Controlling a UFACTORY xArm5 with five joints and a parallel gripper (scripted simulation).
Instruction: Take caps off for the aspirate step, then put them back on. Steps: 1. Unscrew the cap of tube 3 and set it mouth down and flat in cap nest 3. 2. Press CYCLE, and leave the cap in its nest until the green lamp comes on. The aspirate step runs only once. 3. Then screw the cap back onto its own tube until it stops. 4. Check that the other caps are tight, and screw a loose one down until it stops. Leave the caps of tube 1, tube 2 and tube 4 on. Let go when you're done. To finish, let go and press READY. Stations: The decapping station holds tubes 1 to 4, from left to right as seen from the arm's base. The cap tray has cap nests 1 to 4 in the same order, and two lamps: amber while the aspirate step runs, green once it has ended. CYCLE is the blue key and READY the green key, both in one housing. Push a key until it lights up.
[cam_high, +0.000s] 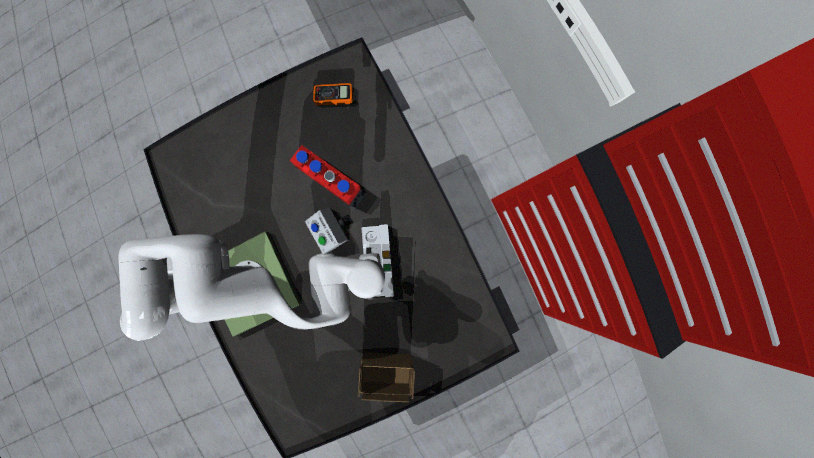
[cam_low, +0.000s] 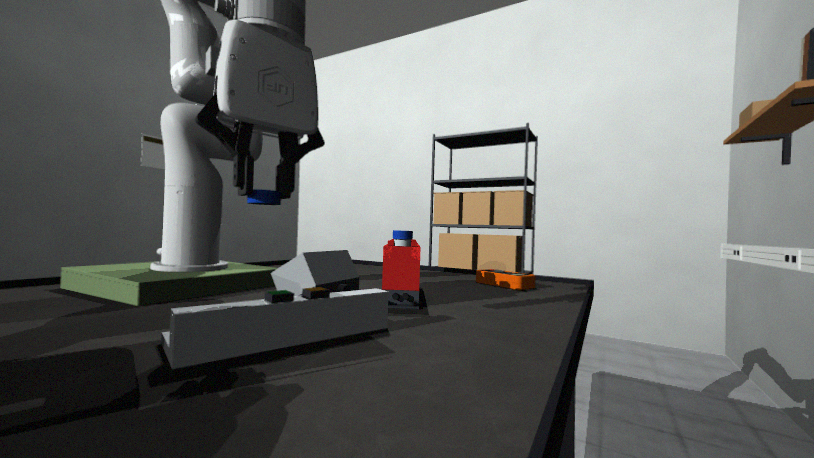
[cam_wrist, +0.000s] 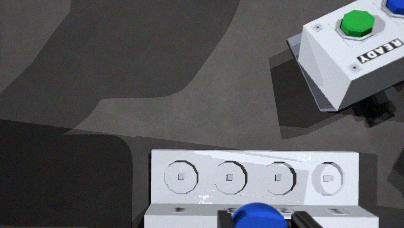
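Now: hand 10 cm past the blue cycle key, 20 cm to the right of it and 11 cm above it. From my hand the other things lie so: green ready key 9 cm behind, 15 cm to the left, 11 cm below; key housing 8 cm behind, 17 cm to the left, 12 cm below; orange multimeter 15 cm ahead, 58 cm to the left, 16 cm below.
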